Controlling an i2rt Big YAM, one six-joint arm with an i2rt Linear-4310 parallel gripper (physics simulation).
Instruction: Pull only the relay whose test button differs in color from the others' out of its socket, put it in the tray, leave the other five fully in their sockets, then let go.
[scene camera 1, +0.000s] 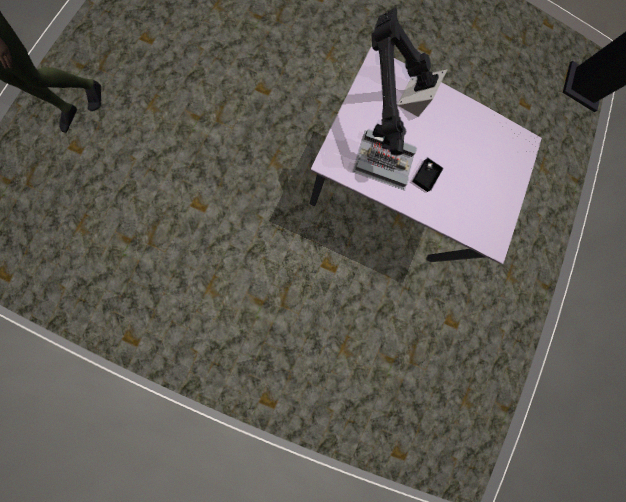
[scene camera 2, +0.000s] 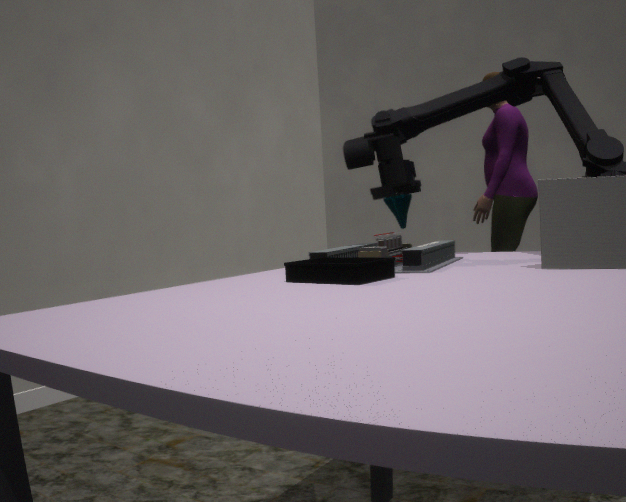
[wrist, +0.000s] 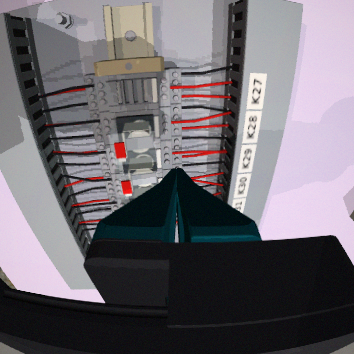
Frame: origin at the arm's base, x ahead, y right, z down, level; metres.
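Where they show: gripper, between the fingertips: (scene camera 1: 384, 147) (scene camera 2: 403, 228) (wrist: 176, 176); arm's base, origin of its link: (scene camera 1: 426, 84) (scene camera 2: 612, 212).
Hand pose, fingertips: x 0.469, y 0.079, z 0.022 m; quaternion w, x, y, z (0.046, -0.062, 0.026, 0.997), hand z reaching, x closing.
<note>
Each offset is from my fingertips to the top centre of the thing. "*": to the spot under its first point. Level surfaces: height alone.
My gripper (scene camera 2: 402, 227) (wrist: 176, 176) is shut and empty, with its teal fingertips together above the relay row. In the wrist view, two clear relays @[dx +0.027, dy +0.014, dz +0.009 m] (wrist: 137, 129) @[dx +0.024, dy -0.014, dz +0.009 m] (wrist: 141, 164) with red buttons @[dx +0.035, dy +0.013, dz +0.009 m] (wrist: 120, 150) @[dx +0.032, dy -0.015, dz +0.009 m] (wrist: 126, 187) stand in the row. A grey slotted block (wrist: 137, 92) beside label K27 shows no clear relay on it. The fingers hide the row's nearer part, so the other relays and their button colors cannot be told. The black tray @[dx -0.005, dy -0.305, dz +0.043 m] (scene camera 1: 424, 180) (scene camera 2: 339, 271) lies beside the panel. A small pale-topped relay @[dx -0.059, dy -0.297, dz +0.054 m] (scene camera 1: 430, 165) lies inside it; its button color is too small to tell.
The panel's grey wire ducts (scene camera 2: 429, 255) (wrist: 272, 100) flank the row, with red and black wires @[* dx -0.035, dy +0.013, dz +0.075 m] (wrist: 205, 120) between. A beige rail @[* dx +0.034, dy +0.090, dz +0.074 m] (wrist: 130, 22) runs beyond the row. The arm's light base plate (scene camera 1: 416, 97) is at the table's @[dz +0.078 m] (scene camera 1: 478, 156) back edge. A person (scene camera 2: 509, 156) stands beyond.
</note>
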